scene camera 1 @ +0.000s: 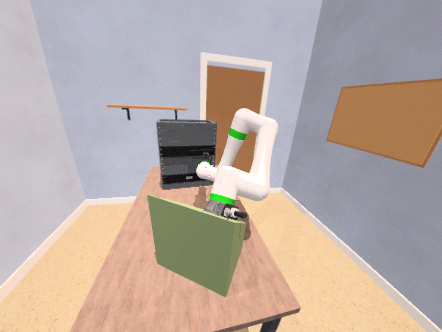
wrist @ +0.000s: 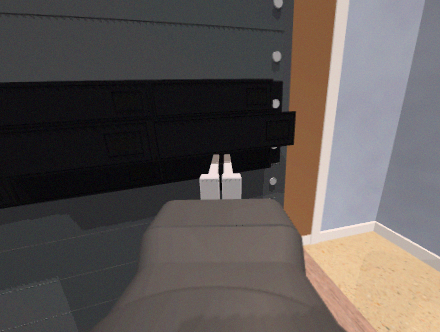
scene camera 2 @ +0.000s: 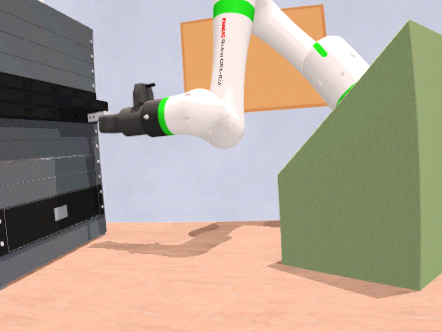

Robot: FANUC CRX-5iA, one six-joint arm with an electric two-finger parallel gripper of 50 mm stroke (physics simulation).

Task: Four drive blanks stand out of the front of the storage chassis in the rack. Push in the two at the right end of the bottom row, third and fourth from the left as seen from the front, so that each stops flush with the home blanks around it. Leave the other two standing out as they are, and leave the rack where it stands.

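Seen in the pictures: gripper, fingertip midpoint: [wrist: 221, 165] [scene camera 2: 89, 118]; arm's base at its link origin: [scene camera 1: 217, 214].
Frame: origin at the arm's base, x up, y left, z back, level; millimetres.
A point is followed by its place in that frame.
The black storage chassis [scene camera 1: 181, 150] @[z -751, x 117, y -67 mm] [scene camera 2: 35, 97] @[z -756, x 111, y -39 mm] [wrist: 60, 97] @[z -723, x 141, y -178 mm] sits in the grey rack [scene camera 1: 186, 132] @[z -753, x 271, y -117 mm] [scene camera 2: 45, 30] @[z -753, x 282, y -117 mm] [wrist: 150, 50] @[z -722, x 177, y -245 mm]. In the wrist view the right blank of the middle row [wrist: 215, 132] @[z -665, x 110, y -270 mm] stands out clearly; in scene camera 2 a dark blank [scene camera 2: 86, 106] @[z -681, x 99, y -204 mm] juts forward. The bottom-row right blank [wrist: 252, 161] @[z -688, x 74, y -323 mm] lies below and behind it, partly hidden; I cannot tell whether it is flush. The bottom-row blank to its left [wrist: 90, 182] @[z -722, x 76, y -181 mm] is dark, its depth unclear. My gripper [scene camera 2: 92, 117] @[z -694, x 75, y -290 mm] [wrist: 221, 165] @[z -694, x 75, y -290 mm] is shut and empty, its tips at the bottom row's right blank, just under the jutting blank.
A green slant-topped block [scene camera 1: 192, 242] @[z 84, x -15, y 166 mm] [scene camera 2: 350, 200] @[z -163, x -130, y 193 mm] stands on the wooden table [scene camera 1: 120, 255] @[z -227, x -269, y 456 mm] [scene camera 2: 175, 295] @[z -469, x -269, y 182 mm], behind the arm as seen from the rack. A black unit with a light label [scene camera 2: 30, 220] @[z -779, x -154, y -8 mm] sits low in the rack. A door [scene camera 1: 235, 100] is behind the rack, right of it.
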